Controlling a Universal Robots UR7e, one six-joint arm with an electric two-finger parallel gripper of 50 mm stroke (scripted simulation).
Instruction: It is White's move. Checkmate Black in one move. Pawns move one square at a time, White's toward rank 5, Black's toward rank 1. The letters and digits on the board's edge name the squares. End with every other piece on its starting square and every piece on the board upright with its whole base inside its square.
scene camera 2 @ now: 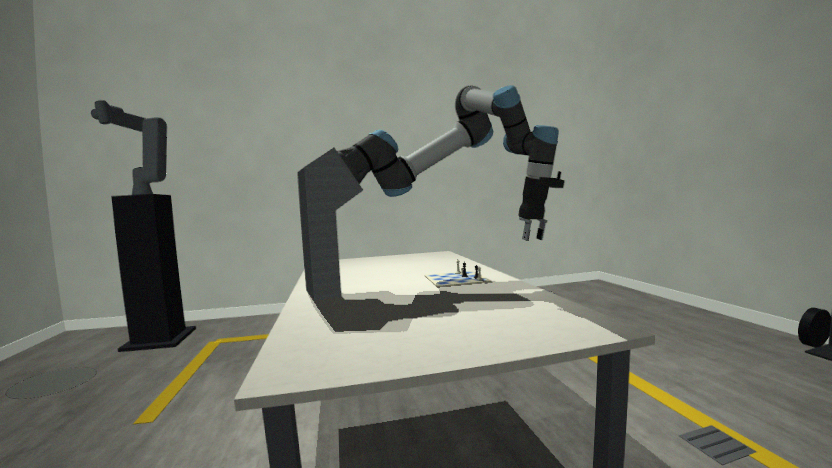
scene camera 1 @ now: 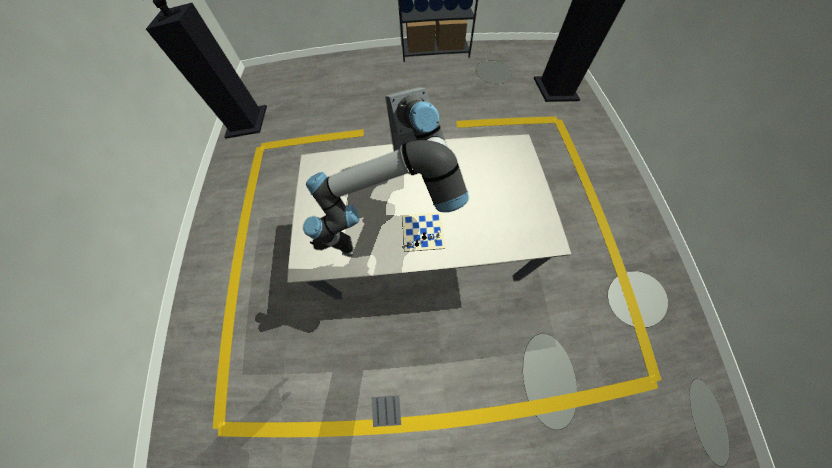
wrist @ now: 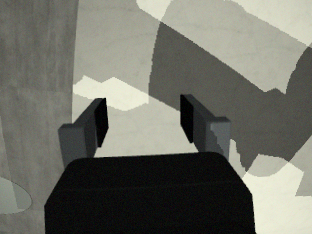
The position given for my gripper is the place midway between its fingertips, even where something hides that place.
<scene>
In view: my gripper (scene camera 2: 532,239) and a chessboard (scene camera 1: 414,225).
My gripper is seen too in the wrist view (wrist: 143,111). The wrist view does not show the chessboard, which is hidden by my gripper.
</scene>
